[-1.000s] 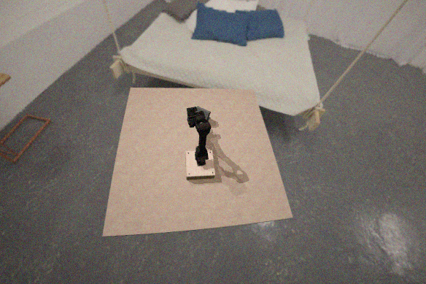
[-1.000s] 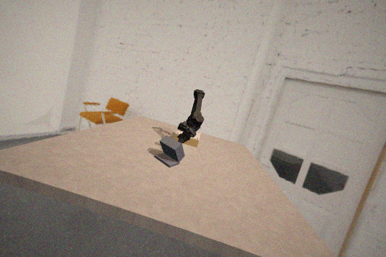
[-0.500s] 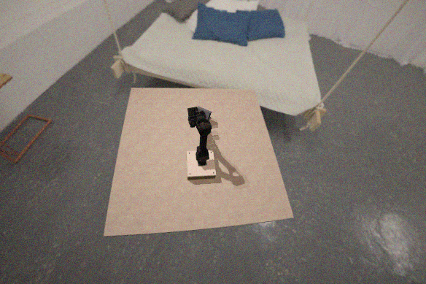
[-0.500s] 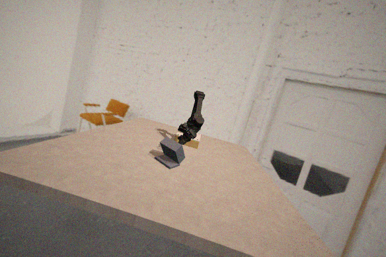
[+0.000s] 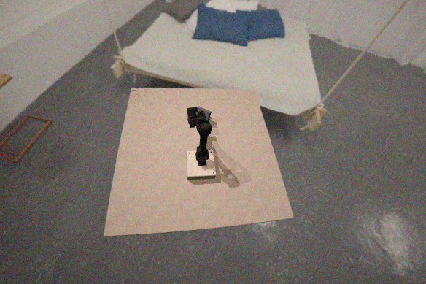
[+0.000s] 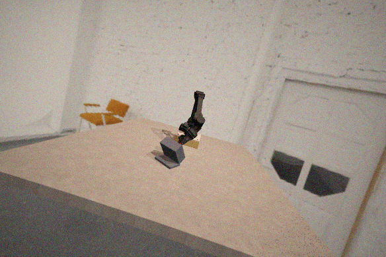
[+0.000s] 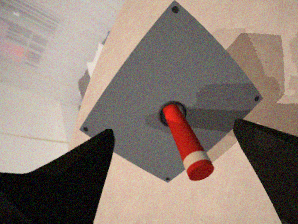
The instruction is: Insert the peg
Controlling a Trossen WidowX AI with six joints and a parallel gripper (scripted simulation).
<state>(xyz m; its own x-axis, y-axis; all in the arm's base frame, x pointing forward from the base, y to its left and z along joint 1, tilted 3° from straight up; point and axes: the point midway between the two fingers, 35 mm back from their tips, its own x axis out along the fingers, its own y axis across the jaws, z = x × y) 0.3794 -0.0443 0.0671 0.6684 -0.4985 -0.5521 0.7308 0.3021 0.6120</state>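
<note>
Right now the red peg is 1 cm to the left of my gripper tip and 1 cm behind it. From my gripper tip the other things lie so: grey sloped panel 3 cm to the right, 3 cm below, 3 cm ahead.
</note>
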